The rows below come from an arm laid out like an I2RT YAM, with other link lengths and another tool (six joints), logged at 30 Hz.
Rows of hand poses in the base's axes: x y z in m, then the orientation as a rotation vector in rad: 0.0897 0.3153 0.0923 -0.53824 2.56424 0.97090; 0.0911 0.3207 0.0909 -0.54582 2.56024 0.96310; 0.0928 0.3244 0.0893 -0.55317 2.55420 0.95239; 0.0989 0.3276 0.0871 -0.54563 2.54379 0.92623; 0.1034 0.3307 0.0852 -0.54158 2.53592 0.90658; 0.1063 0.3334 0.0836 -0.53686 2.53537 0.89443; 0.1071 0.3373 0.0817 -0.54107 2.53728 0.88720; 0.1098 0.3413 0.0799 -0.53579 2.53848 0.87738; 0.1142 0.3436 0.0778 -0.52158 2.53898 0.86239; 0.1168 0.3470 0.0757 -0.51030 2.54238 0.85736
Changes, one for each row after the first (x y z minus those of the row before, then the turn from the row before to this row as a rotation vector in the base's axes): 0.0014 0.0054 -0.0014 -0.00411 -0.00731 0.00293; 0.0017 0.0037 -0.0016 -0.00497 -0.01023 0.00184; 0.0061 0.0032 -0.0022 -0.00989 -0.01913 -0.01268; 0.0045 0.0031 -0.0019 -0.00780 -0.01446 -0.00841; 0.0029 0.0027 -0.0016 -0.00616 -0.00497 -0.00622; 0.0008 0.0039 -0.0019 -0.00576 -0.00149 0.00151; 0.0027 0.0040 -0.0018 -0.00537 -0.00244 -0.00584; 0.0044 0.0023 -0.0021 -0.00665 -0.00439 -0.01340; 0.0026 0.0034 -0.0021 -0.00230 0.00188 -0.00870
